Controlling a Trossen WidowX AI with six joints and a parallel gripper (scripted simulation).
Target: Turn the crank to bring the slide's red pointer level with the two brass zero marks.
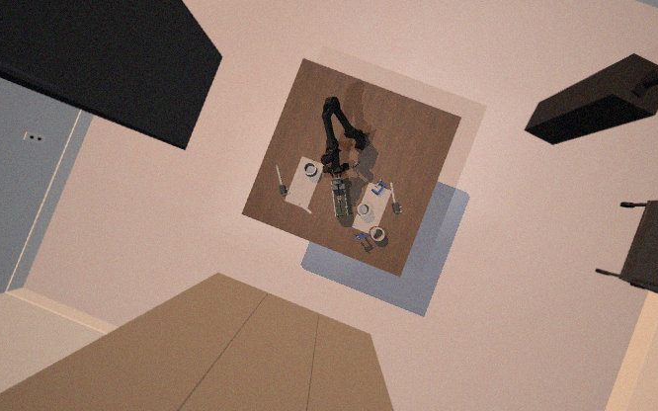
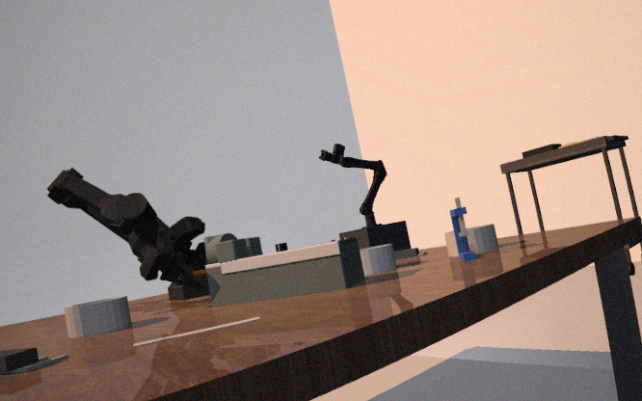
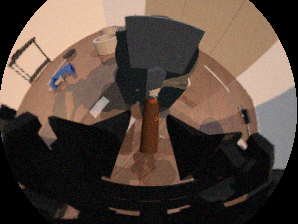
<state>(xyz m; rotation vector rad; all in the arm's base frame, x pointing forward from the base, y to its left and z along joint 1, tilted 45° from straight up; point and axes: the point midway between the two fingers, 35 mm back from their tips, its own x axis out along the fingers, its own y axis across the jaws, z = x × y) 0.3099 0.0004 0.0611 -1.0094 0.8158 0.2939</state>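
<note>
Right now the crank handle is 1 cm behind my gripper tip, 1 cm to the right of it and 2 cm above it. Round my gripper tip: red pointer (13 cm ahead, 10 cm to the left, 5 cm above); thin white rod (31 cm ahead, 11 cm to the right, 3 cm below).
</note>
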